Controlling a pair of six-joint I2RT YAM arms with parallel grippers.
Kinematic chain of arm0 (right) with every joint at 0, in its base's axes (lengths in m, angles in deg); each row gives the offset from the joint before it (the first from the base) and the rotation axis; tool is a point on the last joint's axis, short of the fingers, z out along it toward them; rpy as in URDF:
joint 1: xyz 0 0 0.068 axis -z
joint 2: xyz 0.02 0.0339 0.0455 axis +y
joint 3: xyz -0.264 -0.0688 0 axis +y
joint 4: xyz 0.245 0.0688 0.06 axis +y
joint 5: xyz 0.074 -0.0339 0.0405 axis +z
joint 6: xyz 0.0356 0 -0.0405 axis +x
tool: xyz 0 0 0 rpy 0 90 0
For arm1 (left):
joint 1: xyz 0 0 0.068 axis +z
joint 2: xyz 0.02 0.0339 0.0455 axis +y
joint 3: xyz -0.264 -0.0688 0 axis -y
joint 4: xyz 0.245 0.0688 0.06 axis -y
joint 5: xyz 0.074 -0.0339 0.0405 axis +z
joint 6: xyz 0.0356 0 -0.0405 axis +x
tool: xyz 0 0 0 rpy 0 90 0
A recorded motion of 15 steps. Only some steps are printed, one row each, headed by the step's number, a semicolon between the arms.
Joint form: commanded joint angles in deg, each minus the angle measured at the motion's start. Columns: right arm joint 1, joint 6, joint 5, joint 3, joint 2, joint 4; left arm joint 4, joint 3, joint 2, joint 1, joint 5, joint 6.
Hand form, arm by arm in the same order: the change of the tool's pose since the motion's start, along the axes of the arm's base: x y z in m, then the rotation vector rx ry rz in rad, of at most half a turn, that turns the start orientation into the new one. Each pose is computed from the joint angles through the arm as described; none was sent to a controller.
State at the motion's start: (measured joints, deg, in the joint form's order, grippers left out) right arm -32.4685 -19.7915 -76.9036 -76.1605 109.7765 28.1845; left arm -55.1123 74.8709 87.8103 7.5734 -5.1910 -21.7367
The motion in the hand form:
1: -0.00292 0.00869 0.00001 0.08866 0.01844 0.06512; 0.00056 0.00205 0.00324 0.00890 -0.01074 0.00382
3: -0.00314 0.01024 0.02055 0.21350 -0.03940 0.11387; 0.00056 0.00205 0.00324 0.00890 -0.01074 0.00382
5: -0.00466 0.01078 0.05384 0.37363 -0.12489 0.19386; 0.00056 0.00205 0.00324 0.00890 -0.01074 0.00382
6: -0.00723 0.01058 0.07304 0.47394 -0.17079 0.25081; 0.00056 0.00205 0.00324 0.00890 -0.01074 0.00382
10: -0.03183 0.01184 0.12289 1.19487 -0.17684 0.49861; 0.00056 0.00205 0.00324 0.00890 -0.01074 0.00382
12: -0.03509 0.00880 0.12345 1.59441 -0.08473 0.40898; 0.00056 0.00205 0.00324 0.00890 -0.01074 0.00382
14: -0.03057 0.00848 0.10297 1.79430 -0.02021 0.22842; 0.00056 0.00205 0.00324 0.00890 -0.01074 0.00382
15: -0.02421 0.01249 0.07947 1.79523 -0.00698 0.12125; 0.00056 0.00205 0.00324 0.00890 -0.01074 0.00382
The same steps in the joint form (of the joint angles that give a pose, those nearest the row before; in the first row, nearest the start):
1: -1.18 0.39 5.46 0.29 -0.52 -1.27; 0.02 0.57 -0.06 0.33 0.35 0.26
3: -1.22 0.92 10.45 0.04 -3.54 -4.22; 0.02 0.57 -0.06 0.33 0.35 0.26
5: -1.14 0.98 17.16 -0.68 -7.93 -8.26; 0.02 0.57 -0.06 0.33 0.35 0.26
6: -1.09 1.62 21.77 -1.07 -10.49 -10.21; 0.02 0.57 -0.06 0.33 0.35 0.26
10: -0.79 22.32 56.17 -1.20 -19.67 -9.99; 0.02 0.57 -0.06 0.33 0.35 0.26
12: 0.87 39.98 72.22 -1.18 -20.63 -7.56; 0.02 0.57 -0.06 0.33 0.35 0.26
14: 1.94 52.35 78.92 0.44 -18.97 -7.04; 0.02 0.57 -0.06 0.33 0.35 0.26
15: 1.81 55.84 77.92 1.44 -16.11 -6.93; 0.02 0.57 -0.06 0.33 0.35 0.26

